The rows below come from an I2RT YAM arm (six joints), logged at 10 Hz.
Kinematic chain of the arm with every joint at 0, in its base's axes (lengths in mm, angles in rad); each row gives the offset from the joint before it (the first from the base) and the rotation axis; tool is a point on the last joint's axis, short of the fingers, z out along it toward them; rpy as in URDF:
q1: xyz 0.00 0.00 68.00 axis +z
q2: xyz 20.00 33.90 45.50 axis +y
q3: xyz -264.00 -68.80 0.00 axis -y
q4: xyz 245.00 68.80 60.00 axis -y
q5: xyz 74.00 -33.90 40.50 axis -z
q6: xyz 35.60 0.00 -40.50 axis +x
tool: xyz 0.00 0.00 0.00 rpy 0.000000 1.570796 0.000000
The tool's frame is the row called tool.
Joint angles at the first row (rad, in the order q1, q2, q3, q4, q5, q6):
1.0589 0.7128 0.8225 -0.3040 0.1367 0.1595
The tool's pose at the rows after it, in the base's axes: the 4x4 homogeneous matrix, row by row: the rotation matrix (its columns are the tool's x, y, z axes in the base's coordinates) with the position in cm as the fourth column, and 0 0 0 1 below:
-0.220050, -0.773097, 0.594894, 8.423; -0.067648, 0.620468, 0.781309, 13.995; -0.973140, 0.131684, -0.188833, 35.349; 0, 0, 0, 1
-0.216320, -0.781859, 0.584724, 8.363; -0.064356, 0.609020, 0.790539, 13.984; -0.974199, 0.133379, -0.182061, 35.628; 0, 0, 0, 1
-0.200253, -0.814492, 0.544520, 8.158; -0.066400, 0.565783, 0.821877, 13.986; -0.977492, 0.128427, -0.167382, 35.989; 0, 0, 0, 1
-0.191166, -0.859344, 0.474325, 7.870; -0.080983, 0.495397, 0.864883, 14.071; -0.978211, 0.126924, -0.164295, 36.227; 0, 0, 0, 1
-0.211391, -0.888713, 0.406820, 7.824; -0.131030, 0.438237, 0.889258, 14.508; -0.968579, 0.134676, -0.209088, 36.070; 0, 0, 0, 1
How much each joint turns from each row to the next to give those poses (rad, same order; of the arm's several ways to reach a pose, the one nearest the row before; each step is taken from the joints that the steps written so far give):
-0.0003 -0.0024 0.0069 -0.0067 -0.0007 0.0013
-0.0001 0.0006 0.0086 -0.0008 -0.0135 -0.0019
0.0000 -0.0028 0.0078 0.0053 -0.0507 -0.0160
0.0000 -0.0001 0.0086 -0.0051 -0.0823 -0.0156
0.0002 0.0237 0.0181 -0.0407 -0.0707 -0.0065

